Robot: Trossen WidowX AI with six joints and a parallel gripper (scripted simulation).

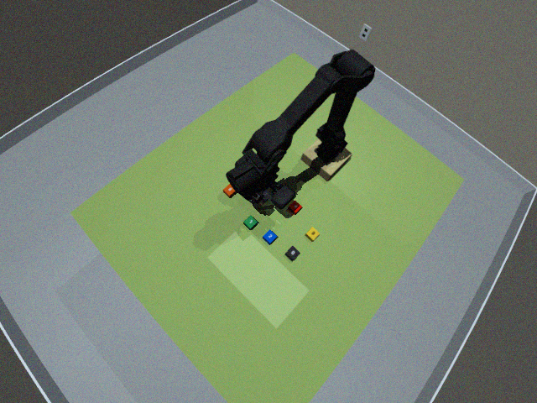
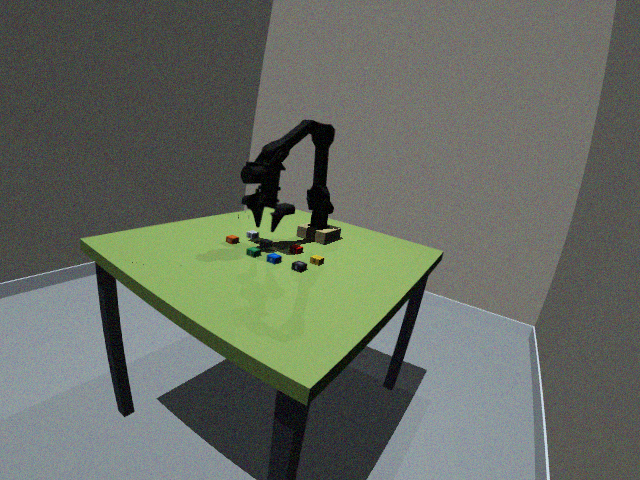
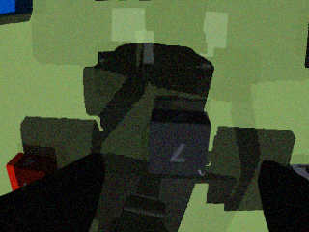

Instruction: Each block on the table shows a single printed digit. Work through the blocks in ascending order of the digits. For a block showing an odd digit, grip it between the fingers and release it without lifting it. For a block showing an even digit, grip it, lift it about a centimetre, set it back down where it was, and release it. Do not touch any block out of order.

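My gripper tip is now 50 mm above the grey block and 10 mm past it. Round my gripper tip: white block: 100 mm to the right, 50 mm below, 30 mm behind; green block: 80 mm ahead, 50 mm to the left, 50 mm below; orange block: 80 mm to the right, 70 mm ahead, 50 mm below.
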